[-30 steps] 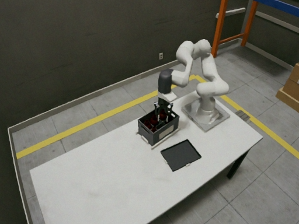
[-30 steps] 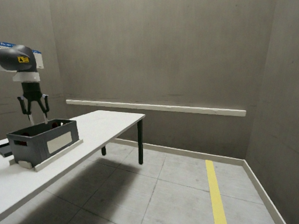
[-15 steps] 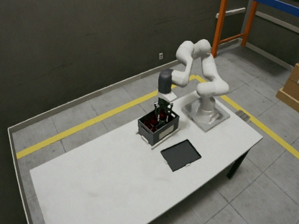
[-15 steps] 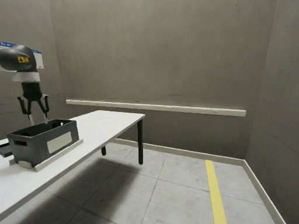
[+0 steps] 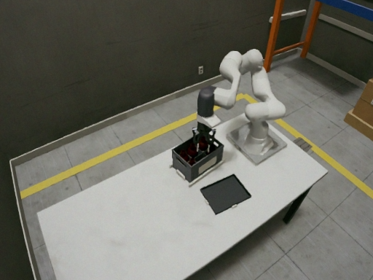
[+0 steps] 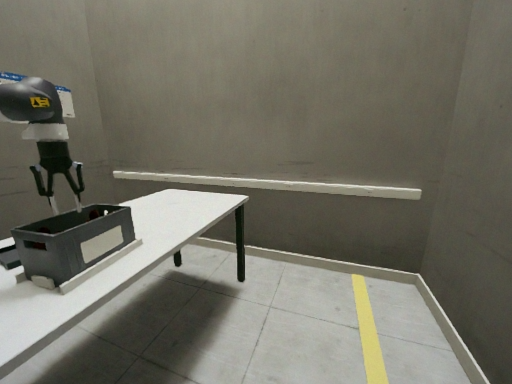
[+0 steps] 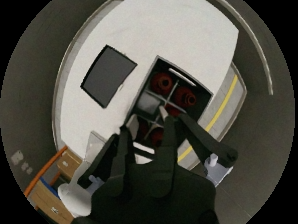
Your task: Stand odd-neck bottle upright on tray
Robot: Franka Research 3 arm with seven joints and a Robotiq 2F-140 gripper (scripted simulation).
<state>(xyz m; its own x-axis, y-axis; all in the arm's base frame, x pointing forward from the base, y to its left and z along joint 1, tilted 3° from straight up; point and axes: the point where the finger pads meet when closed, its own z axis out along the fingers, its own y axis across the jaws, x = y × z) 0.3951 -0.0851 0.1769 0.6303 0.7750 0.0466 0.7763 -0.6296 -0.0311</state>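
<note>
Right now my hand is 40 mm to the left of the dark grey crate and 130 mm above it. Round my hand: flat black tray 240 mm to the left, 200 mm below.
</note>
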